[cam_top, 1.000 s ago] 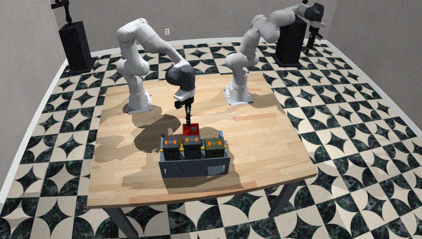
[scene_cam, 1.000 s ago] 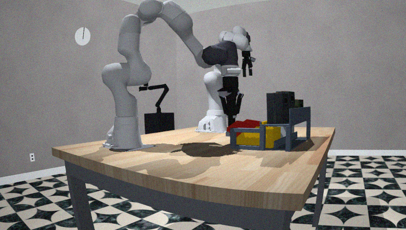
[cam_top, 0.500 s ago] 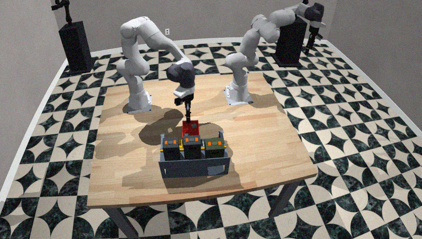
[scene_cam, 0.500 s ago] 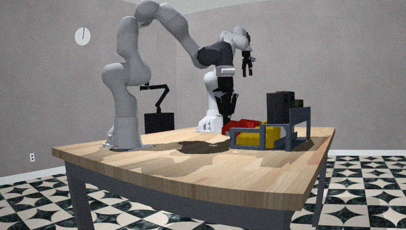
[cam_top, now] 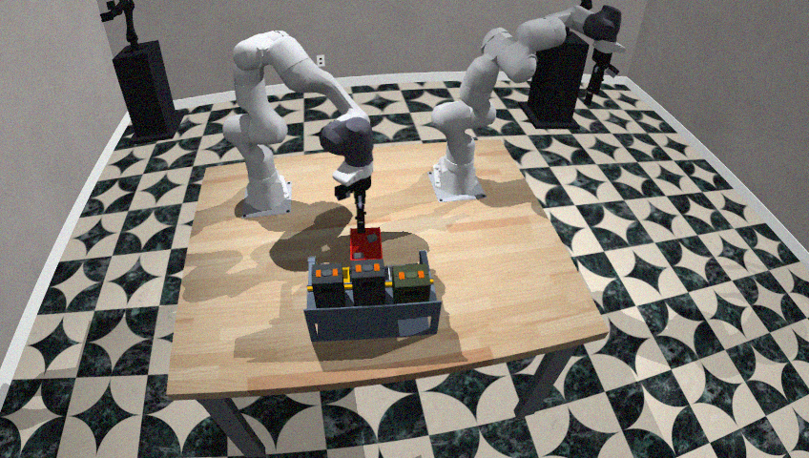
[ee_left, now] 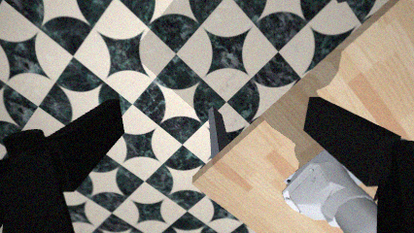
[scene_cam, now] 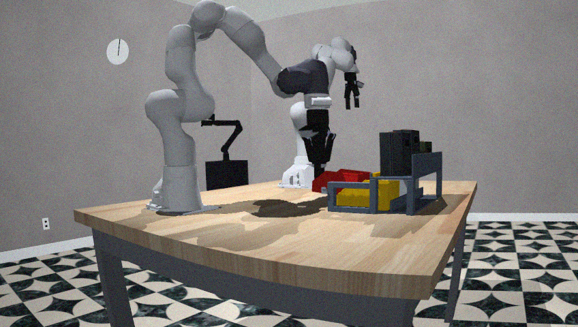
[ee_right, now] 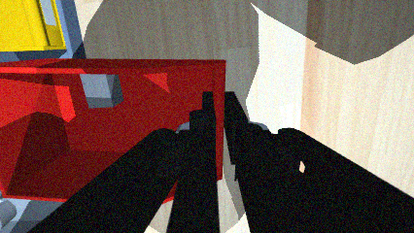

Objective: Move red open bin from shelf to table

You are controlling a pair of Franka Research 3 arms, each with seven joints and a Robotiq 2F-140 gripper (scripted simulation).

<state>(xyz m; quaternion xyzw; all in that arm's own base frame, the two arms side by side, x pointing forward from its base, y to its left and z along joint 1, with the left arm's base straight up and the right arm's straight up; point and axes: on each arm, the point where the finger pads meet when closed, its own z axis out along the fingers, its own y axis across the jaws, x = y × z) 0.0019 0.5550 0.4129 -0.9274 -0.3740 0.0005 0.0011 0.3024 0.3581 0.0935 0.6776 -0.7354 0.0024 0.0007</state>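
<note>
The red bin is 8 cm ahead of my right hand, 1 cm to the left of it and 3 cm below it. Round my right hand: grey bin: 24 cm ahead, 12 cm to the left, 5 cm below; blue-grey shelf: 26 cm ahead, 1 cm to the left, 3 cm below; yellow bin: 23 cm ahead, 11 cm to the right, 5 cm below.
</note>
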